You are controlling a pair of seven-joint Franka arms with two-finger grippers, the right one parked.
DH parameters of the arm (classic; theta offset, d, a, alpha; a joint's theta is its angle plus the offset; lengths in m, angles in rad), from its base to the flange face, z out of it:
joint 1: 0 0.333 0 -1.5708
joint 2: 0 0 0 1.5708
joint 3: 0 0.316 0.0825 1.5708
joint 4: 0 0 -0.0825 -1.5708
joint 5: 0 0.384 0 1.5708
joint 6: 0 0 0.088 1.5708
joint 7: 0 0.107 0 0
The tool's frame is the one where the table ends.
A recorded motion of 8 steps. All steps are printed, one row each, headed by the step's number.
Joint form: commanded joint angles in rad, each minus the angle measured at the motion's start. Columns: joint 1, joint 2, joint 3, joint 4, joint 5, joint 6, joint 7.
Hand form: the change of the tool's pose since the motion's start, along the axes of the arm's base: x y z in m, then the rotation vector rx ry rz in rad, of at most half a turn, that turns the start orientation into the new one. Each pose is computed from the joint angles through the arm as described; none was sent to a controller.
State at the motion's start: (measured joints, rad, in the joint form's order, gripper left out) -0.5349 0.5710 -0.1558 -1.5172 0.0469 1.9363 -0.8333
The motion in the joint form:
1: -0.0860 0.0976 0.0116 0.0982 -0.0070 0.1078 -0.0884
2: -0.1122 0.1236 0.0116 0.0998 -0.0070 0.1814 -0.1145
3: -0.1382 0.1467 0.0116 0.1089 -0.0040 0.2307 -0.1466
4: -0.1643 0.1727 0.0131 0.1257 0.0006 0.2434 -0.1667
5: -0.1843 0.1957 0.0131 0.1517 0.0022 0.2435 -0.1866
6: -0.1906 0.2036 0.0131 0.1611 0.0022 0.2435 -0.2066
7: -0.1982 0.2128 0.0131 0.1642 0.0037 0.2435 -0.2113
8: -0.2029 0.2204 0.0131 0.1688 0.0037 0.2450 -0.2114
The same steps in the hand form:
1: -0.0071 -0.0598 -0.0159 -0.0707 -0.0754 0.0286
2: -0.0144 -0.0786 -0.0275 -0.1064 -0.1074 0.0330
3: -0.0228 -0.0961 -0.0355 -0.1311 -0.1302 0.0413
4: -0.0326 -0.1110 -0.0457 -0.1327 -0.1322 0.0362
5: -0.0393 -0.1238 -0.0506 -0.1355 -0.1321 0.0379
6: -0.0413 -0.1280 -0.0521 -0.1360 -0.1319 0.0526
7: -0.0454 -0.1318 -0.0574 -0.1314 -0.1277 0.0492
8: -0.0474 -0.1345 -0.0608 -0.1311 -0.1258 0.0452

